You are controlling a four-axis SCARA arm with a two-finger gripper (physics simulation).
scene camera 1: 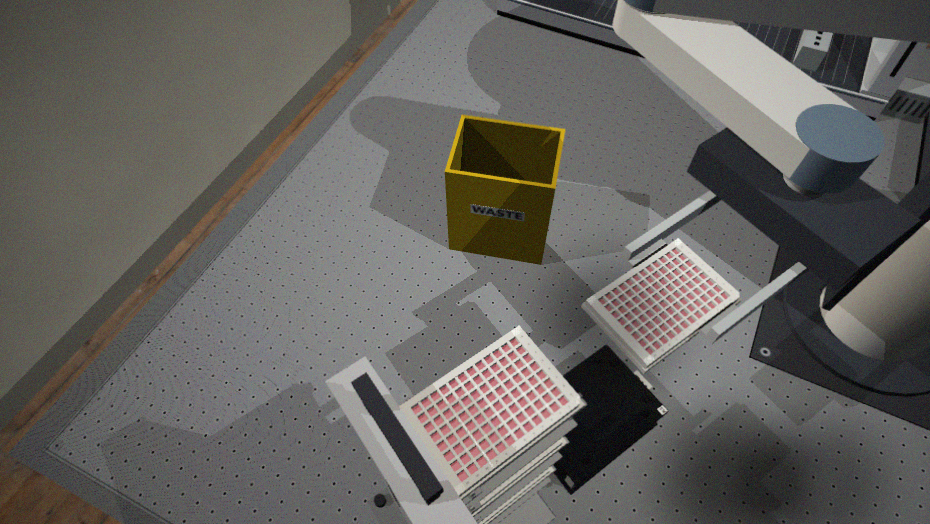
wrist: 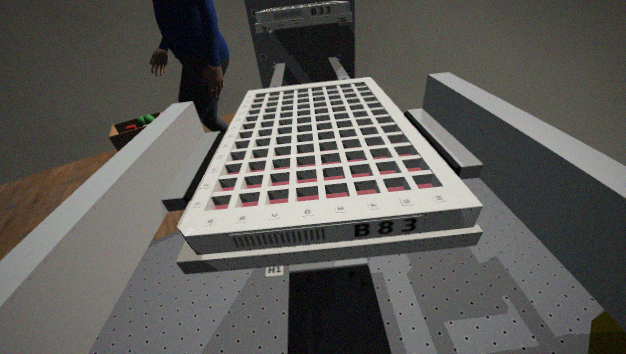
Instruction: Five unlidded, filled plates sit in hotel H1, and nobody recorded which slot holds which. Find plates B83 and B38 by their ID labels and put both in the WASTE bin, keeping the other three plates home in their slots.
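Frame: origin at the arm's base, x ahead, y left, z up, level; centimetres.
Seen in the pictures: gripper, fingertip midpoint: (scene camera 1: 666,293) (wrist: 312,109); arm's base at its link origin: (scene camera 1: 865,321).
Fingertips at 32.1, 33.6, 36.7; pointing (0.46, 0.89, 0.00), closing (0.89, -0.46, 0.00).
Note:
Offsets run from my fingertips to a thing's top centre, as dx, dy, dz. "spot": to the spot under its first point. Level surfaces: height alone.
My gripper (scene camera 1: 672,291) (wrist: 312,109) is shut on plate B83 @(+0.1, +0.1, -0.7) (scene camera 1: 660,302) (wrist: 330,145), an unlidded plate with pink-filled wells. The label B83 faces the wrist view. The plate is level, above the deck and apart from hotel H1 (scene camera 1: 372,432) (wrist: 300,42). In the scene view a filled plate @(+9.9, +18.4, +3.5) (scene camera 1: 494,403) sits at the hotel's top, with edges of others below it. In the wrist view the hotel's upper plate @(spot: +7.0, +12.9, +3.1) (wrist: 302,12) has a small label that looks like B33; its last digit is hard to read. The yellow WASTE bin @(+26.7, -23.8, -15.4) (scene camera 1: 497,237) stands upright; its corner @(spot: +28.7, -17.2, -31.5) (wrist: 607,335) shows in the wrist view.
A black base plate @(+1.3, +2.1, -28.4) (scene camera 1: 611,416) (wrist: 332,310) lies on the perforated deck @(dz -35.4) (scene camera 1: 260,312) in front of the hotel. The robot's column (scene camera 1: 891,312) stands at the right. A person in blue (wrist: 192,30) and a box (wrist: 127,135) with green and red things are behind.

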